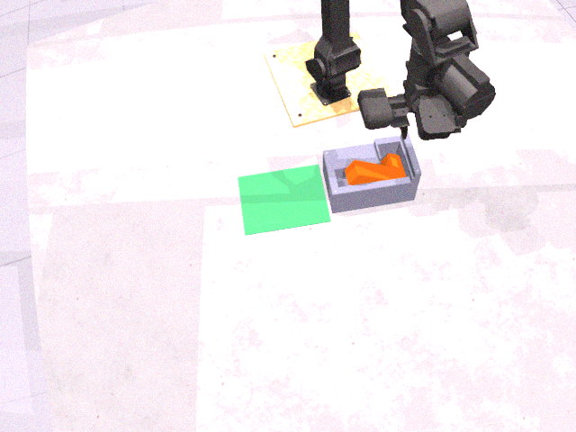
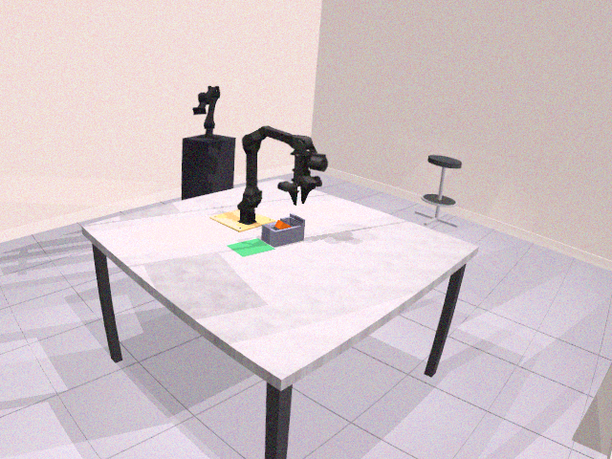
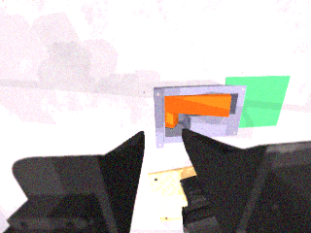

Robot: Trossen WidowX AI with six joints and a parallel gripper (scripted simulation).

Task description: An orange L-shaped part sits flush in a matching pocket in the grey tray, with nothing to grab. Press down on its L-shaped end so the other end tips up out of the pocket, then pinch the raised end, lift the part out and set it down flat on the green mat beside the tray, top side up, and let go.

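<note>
Right now the orange L-shaped part is 10 cm below my gripper tip, 4 cm to the right of it and 2 cm behind it. Also, from my gripper tip: grey tray 16 cm below, 6 cm to the right, 3 cm behind; then green mat 21 cm to the right, 16 cm below, 7 cm behind.
</note>
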